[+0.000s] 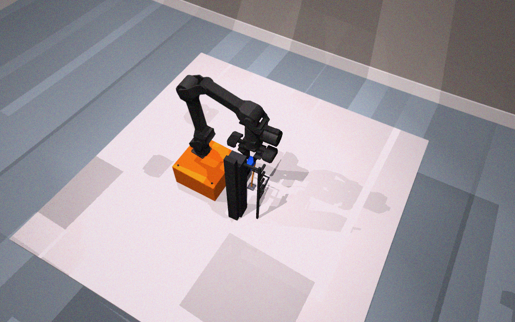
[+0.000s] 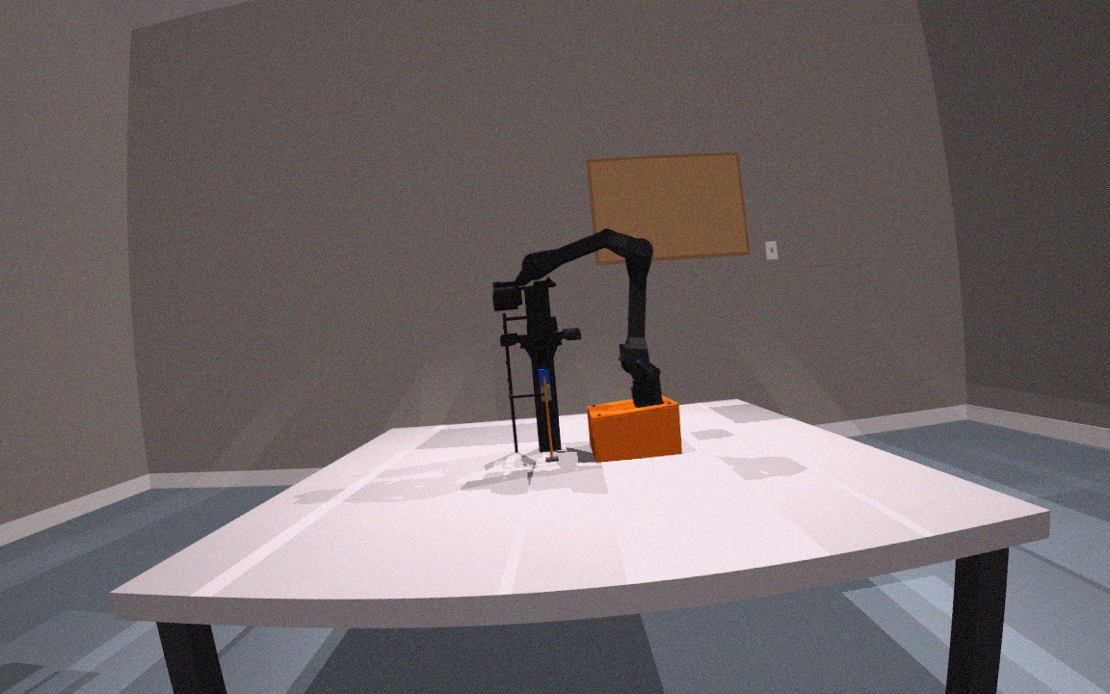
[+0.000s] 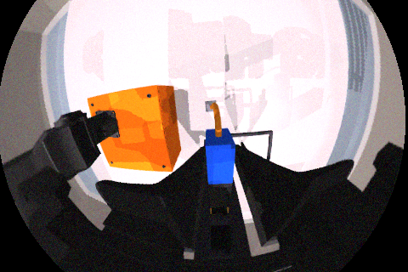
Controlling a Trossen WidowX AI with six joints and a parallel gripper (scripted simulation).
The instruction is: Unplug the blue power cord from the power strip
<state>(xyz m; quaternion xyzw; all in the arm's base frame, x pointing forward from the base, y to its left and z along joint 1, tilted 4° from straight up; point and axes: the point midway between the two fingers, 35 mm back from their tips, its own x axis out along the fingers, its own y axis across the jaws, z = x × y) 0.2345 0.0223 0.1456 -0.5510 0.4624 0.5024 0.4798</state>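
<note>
Now: the blue plug 1 cm ahead of my gripper tip and 3 cm to the right of it.
</note>
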